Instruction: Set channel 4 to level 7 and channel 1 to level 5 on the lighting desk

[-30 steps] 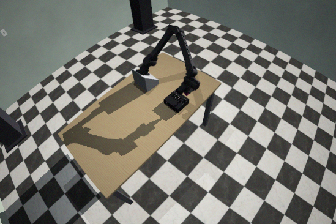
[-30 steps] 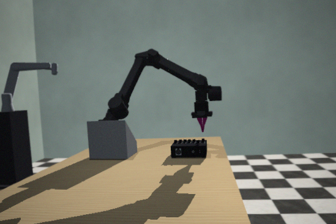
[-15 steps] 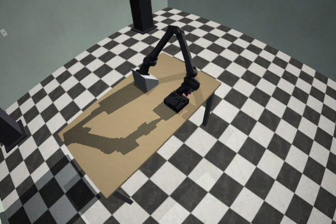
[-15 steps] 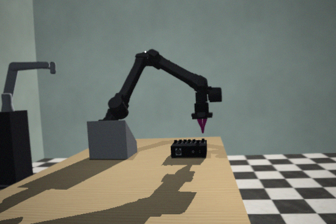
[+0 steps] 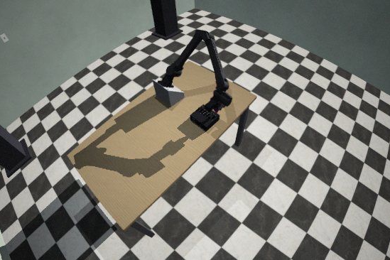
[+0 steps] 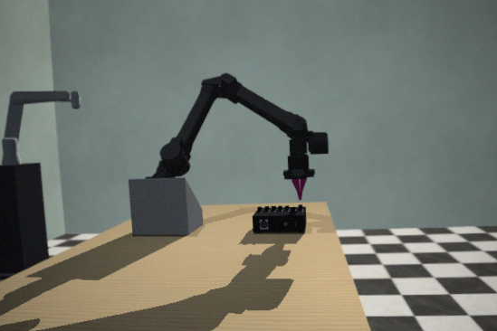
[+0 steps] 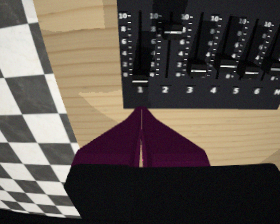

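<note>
Now: hand 2 cm to the left of the channel 1 fader cap and 2 cm above it. The rest, counted from my hand: channel 4 fader cap (7 cm behind, 3 cm to the right, 2 cm below); then channel 2 fader cap (6 cm to the right, 2 cm below, 2 cm behind); then channel 3 fader cap (4 cm behind, 3 cm to the right, 2 cm below).
</note>
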